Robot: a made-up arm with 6 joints.
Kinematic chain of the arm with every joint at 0, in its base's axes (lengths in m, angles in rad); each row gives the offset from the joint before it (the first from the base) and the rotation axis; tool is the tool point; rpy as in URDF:
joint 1: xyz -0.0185 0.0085 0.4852 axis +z
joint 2: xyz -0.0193 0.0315 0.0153 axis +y
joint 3: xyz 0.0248 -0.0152 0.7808 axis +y
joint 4: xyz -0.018 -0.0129 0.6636 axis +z
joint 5: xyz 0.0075 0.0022 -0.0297 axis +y
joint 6: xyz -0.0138 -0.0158 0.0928 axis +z
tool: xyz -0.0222 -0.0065 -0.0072 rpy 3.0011 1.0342 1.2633
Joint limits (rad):
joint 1: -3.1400..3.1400
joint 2: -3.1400..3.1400
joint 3: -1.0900..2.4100
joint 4: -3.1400..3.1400
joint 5: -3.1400..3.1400
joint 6: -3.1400..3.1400
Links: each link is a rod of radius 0.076 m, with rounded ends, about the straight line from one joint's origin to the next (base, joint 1, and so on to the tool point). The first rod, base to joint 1, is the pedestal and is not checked.
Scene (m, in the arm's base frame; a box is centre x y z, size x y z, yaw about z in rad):
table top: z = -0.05
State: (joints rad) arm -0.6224 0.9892 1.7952 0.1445 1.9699 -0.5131
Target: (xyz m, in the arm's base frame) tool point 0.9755 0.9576 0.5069
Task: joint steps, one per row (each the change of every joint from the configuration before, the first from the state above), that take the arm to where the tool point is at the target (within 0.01 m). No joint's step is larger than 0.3 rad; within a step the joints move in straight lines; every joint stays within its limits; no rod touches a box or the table.
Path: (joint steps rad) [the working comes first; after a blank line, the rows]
Joints at the target: 0.7495 1.2421 0.5579 0.2559 1.4523 -0.5124
Straight joint move there: clear.

1: 0.2744 0.0506 -0.2475 0.0223 -0.1035 0.0001
2: 0.2744 0.0506 -0.2474 0.0222 -0.1035 0.0002
3: 0.2743 0.0505 -0.2475 0.0223 -0.1035 0.0001
4: 0.2744 0.0506 -0.2474 0.0223 -0.1035 0.0002
5: 0.2744 0.0506 -0.2475 0.0223 -0.1036 0.0001

